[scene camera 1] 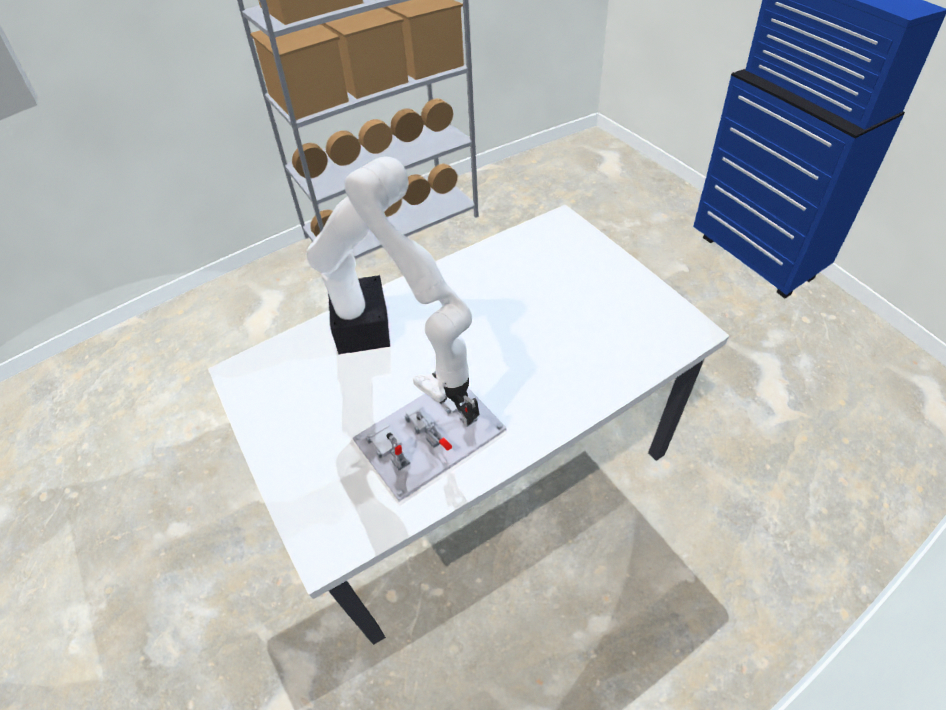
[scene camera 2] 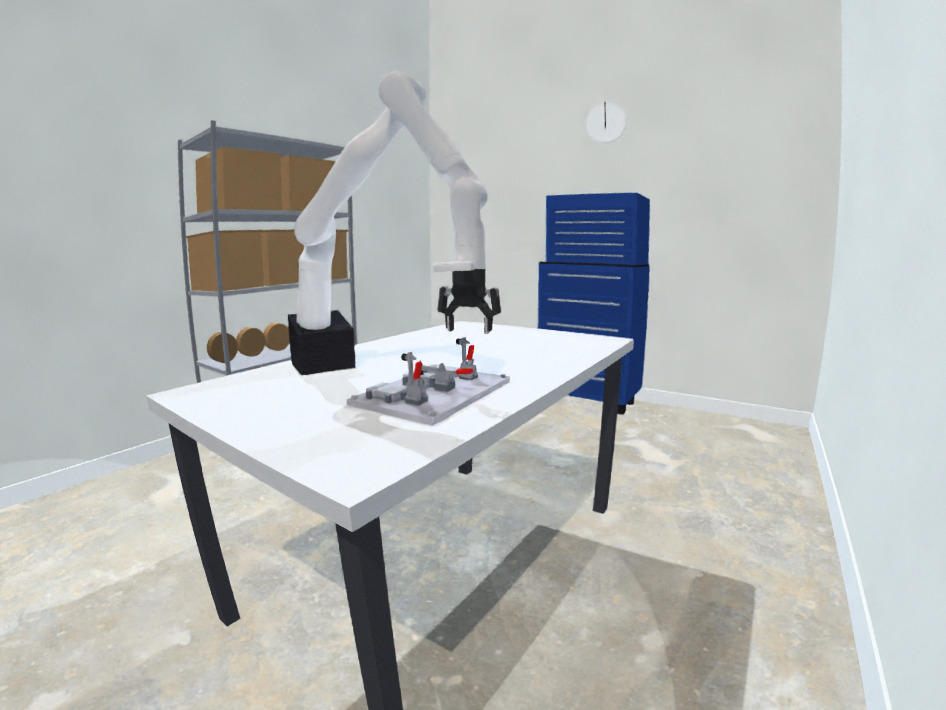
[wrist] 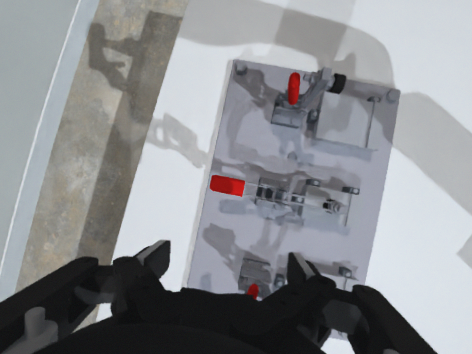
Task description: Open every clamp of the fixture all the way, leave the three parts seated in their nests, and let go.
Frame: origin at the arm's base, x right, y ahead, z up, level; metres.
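Seen in the pictures: gripper, fingertip midpoint: (scene camera 1: 455, 412) (scene camera 2: 468, 332) (wrist: 228, 259); arm's base, link origin: (scene camera 1: 350, 306) (scene camera 2: 315, 323).
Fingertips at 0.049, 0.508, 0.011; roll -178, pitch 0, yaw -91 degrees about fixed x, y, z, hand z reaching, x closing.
Offsets run from my fingertips to a thing's top centre, as dx, dy, dz. "spot": to the spot under its first point. Level surfaces: height alone.
The fixture plate (scene camera 1: 473, 439) (scene camera 2: 482, 388) (wrist: 350, 245) lies on the table and carries three red-handled clamps. The left clamp's handle {+0.155, -0.049, -0.039} (scene camera 1: 398, 450) (scene camera 2: 417, 369) (wrist: 294, 88) stands up, and its arm is raised off its part {spot: +0.142, -0.128, -0.108} (wrist: 345, 120). The middle clamp's handle {+0.049, -0.007, -0.068} (scene camera 1: 445, 443) (scene camera 2: 464, 371) (wrist: 227, 185) lies low, pointing outward; its arm lies over its part. The right clamp's handle {spot: -0.056, -0.019, -0.061} (scene camera 2: 470, 352) (wrist: 253, 291) stands up with its arm raised; my gripper hides its part partly in the wrist view. My gripper (scene camera 2: 468, 327) (wrist: 228, 259) is open and empty, pointing down above the right clamp's end.
The white table {dz -0.144} (scene camera 1: 596, 305) (scene camera 2: 275, 427) holds the arm's black base (scene camera 1: 360, 328) (scene camera 2: 322, 347) behind the fixture. The table's front edge runs close to the plate. A shelf rack (scene camera 1: 472, 145) (scene camera 2: 215, 259) and a blue drawer cabinet (scene camera 1: 771, 183) (scene camera 2: 584, 282) stand away from the table.
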